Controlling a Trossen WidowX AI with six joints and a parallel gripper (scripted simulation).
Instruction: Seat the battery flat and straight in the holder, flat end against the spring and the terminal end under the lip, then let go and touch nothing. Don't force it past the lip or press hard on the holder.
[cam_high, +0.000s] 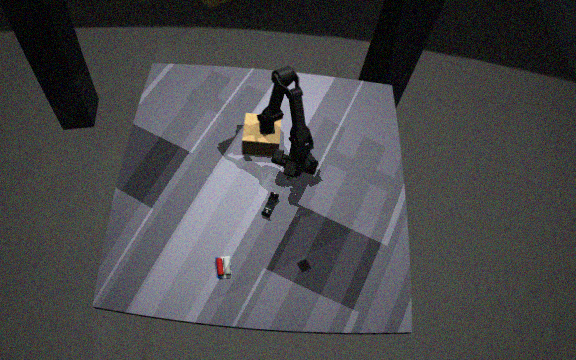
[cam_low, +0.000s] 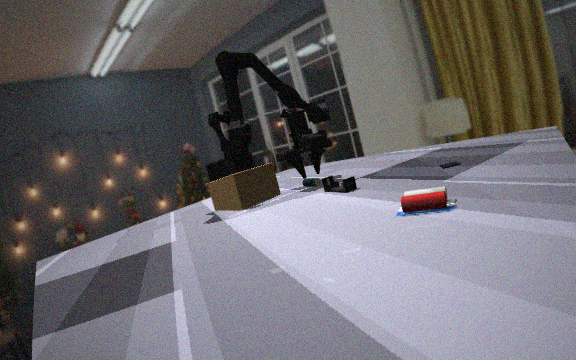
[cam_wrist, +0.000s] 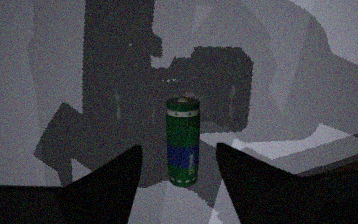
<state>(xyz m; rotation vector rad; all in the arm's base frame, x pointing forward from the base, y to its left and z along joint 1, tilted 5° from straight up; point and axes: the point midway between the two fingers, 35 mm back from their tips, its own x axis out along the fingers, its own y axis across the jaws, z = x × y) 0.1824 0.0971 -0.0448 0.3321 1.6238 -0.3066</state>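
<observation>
Now: gripper tip 1 cm past the battery and 2 cm above it. From my gripper tip the other things lie so: small dark square: 41 cm ahead, 3 cm below.
</observation>
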